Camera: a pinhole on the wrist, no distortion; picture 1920 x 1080 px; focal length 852.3 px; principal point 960.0 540.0 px. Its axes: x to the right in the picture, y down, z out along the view. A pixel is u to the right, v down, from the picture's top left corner.
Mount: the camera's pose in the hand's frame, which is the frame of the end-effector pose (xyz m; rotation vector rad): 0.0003 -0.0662 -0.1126 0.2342 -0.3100 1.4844
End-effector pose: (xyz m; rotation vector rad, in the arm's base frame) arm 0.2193 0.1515 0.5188 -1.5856 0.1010 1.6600
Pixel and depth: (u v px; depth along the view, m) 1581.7 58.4 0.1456
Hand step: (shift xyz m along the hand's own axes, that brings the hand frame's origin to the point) 0.0799 -0.0225 0.0635
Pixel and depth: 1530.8 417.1 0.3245
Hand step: 0.0404 0.0233 0.2683
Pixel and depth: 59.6 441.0 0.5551
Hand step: -0.0030 -0.8098 0.2087
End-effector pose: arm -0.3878 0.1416 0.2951 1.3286 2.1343 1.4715
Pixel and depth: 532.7 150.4 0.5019
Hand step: 0.1842 -0.4904 0.2799
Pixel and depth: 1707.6 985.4 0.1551
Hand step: -0.0817 0.0146 0.0768
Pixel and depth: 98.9 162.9 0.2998
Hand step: 0.0968 -0.4623 0.0692
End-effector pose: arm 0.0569 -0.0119 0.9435 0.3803 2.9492 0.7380
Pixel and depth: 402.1 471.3 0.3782
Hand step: -0.0064 -0.4294 0.1581
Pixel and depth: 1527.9 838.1 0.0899
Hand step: -0.0329 -0.0383 -0.0088
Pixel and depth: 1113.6 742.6 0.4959
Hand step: -0.1415 -0.1426 0.3792
